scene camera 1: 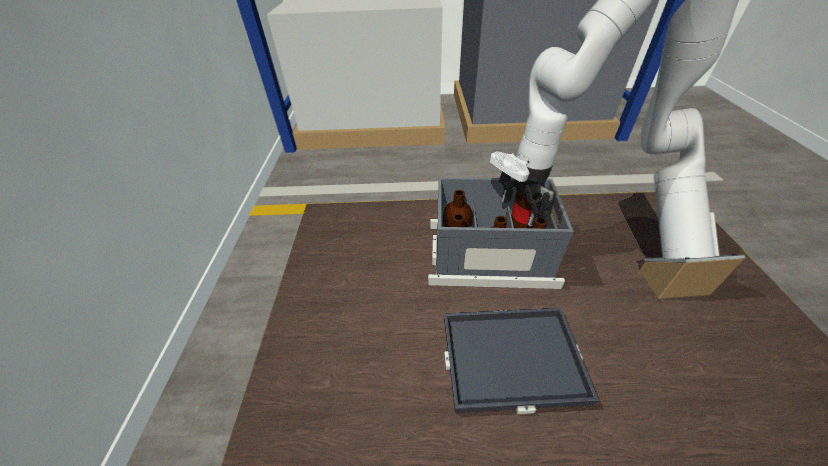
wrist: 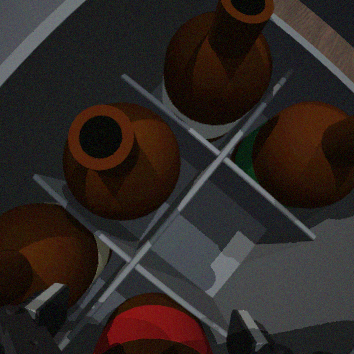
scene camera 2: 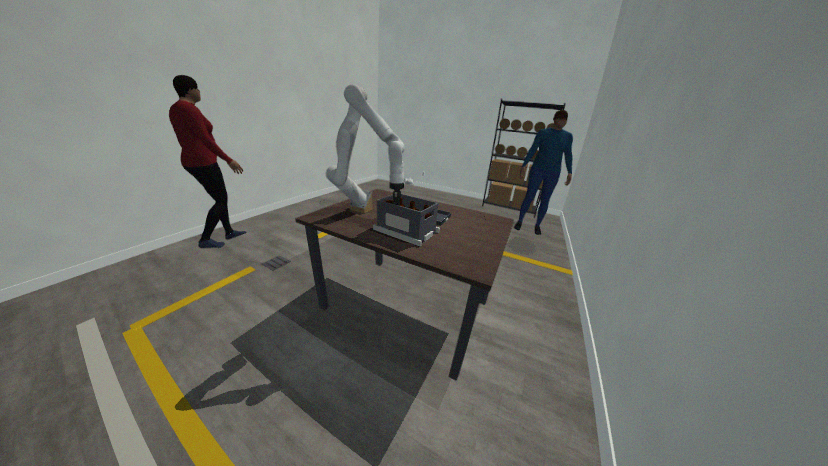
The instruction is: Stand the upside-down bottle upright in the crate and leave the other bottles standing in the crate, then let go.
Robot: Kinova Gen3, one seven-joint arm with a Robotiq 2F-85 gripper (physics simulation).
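Places are measured from the arm's base along level axes (x ahead, y left, z up), in centimetres.
Pixels of known places: gripper, fingertip midpoint: (scene camera 1: 518, 212) (wrist: 147, 315); arm's base, link origin: (scene camera 1: 687, 257) (scene camera 2: 360, 199).
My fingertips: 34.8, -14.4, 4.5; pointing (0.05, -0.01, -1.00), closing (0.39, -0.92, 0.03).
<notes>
For each thing: its top centre in the pictures, then the offset to it from my fingertips, as dx, dy, dz. "spot": a spot on its surface instead. Level surfaces: height alone.
- upside-down bottle, top centre: (scene camera 1: 532, 193) -3.5, -2.3, +3.7
- grey crate, top centre: (wrist: 196, 216) (scene camera 1: 499, 201) (scene camera 2: 407, 201) +5.6, +1.3, +4.9
- dark tray-like lid, surface spot: (scene camera 1: 518, 358) spot: +7.2, +29.6, -12.1
- table, surface height: dz -12.6
The upside-down bottle (scene camera 1: 522, 214) (wrist: 155, 327) with a red label stands base up in the crate's back right compartment in scene view 1. My gripper (scene camera 1: 526, 203) (scene camera 2: 397, 196) (wrist: 147, 315) is open, pointing down, its fingers on either side of this bottle and apart from it as far as shows. The grey crate (scene camera 1: 451, 254) (scene camera 2: 416, 229) (wrist: 32, 42) stands on the table. Four other compartments hold upright brown bottles: back left (scene camera 1: 458, 209) (wrist: 300, 160), front left (scene camera 1: 458, 219) (wrist: 220, 80), front middle (scene camera 1: 500, 221) (wrist: 125, 175), front right (scene camera 1: 540, 222) (wrist: 45, 250). The back middle compartment is empty.
Thin dividers (wrist: 200, 175) separate the compartments. White strips (scene camera 1: 495, 281) lie along the crate's base. A dark tray-like lid (scene camera 1: 518, 358) lies in front on the table (scene camera 1: 347, 347) (scene camera 2: 475, 237). Two people (scene camera 2: 194, 138) (scene camera 2: 550, 156) stand away from the table.
</notes>
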